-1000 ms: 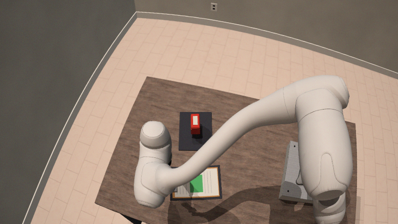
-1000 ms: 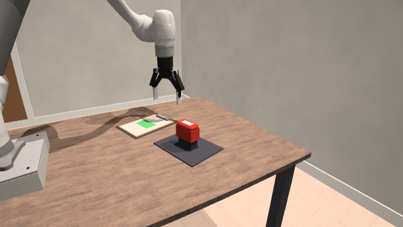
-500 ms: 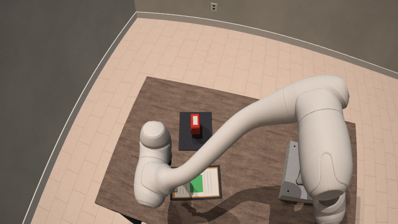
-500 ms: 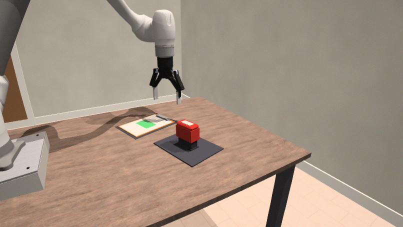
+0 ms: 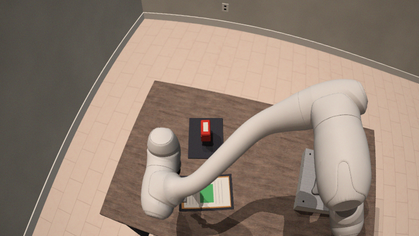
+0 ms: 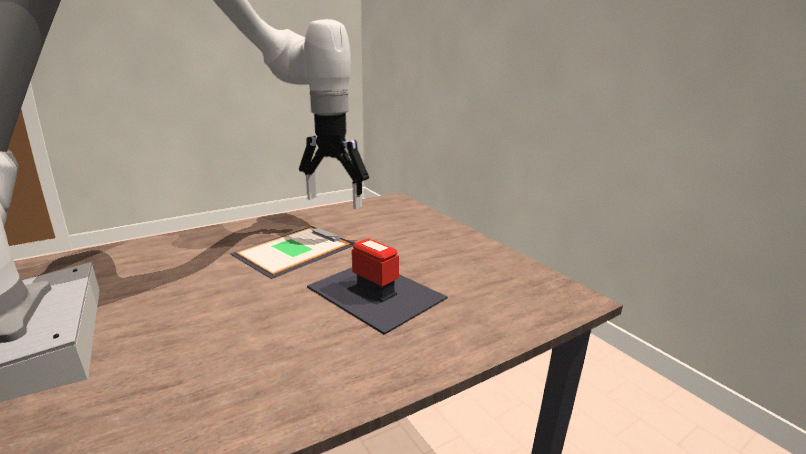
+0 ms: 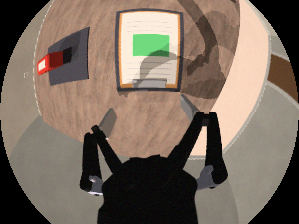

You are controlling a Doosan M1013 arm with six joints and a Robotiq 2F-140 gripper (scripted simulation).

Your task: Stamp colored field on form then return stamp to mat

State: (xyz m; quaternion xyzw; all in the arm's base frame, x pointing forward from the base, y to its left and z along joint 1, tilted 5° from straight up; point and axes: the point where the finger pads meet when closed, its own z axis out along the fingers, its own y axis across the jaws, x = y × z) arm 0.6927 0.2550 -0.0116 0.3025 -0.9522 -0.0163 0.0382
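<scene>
The stamp is 320 mm to the right of my hand, 50 mm below it and 20 mm behind it. Round my hand: mat (320 mm to the right, 100 mm below, 20 mm behind); then clipboard (110 mm behind, 90 mm below, 40 mm to the right).
</scene>
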